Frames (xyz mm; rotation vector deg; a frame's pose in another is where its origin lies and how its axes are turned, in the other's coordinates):
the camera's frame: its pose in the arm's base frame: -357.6 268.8 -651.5 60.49 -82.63 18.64
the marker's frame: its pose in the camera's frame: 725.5 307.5 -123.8 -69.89 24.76 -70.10
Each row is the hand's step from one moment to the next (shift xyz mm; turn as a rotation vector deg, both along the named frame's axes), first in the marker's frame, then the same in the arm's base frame.
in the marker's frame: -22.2 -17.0 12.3 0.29 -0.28 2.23
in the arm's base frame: -29.2 8.4 2.8 -1.04 -1.11 1.68
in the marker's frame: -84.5 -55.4 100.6 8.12 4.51 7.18
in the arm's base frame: -128.0 17.6 60.4 4.29 -7.68 7.78
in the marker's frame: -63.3 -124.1 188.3 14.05 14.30 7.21
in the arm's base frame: -207.0 -56.5 94.0 14.54 -9.05 12.67
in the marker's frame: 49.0 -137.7 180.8 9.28 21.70 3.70
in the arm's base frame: -157.3 -155.8 71.0 19.19 -0.93 14.20
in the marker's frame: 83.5 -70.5 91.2 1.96 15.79 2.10
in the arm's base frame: -50.5 -129.6 30.4 11.81 3.65 10.24
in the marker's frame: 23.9 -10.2 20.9 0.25 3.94 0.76
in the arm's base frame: -4.7 -31.5 9.8 2.72 1.04 2.77
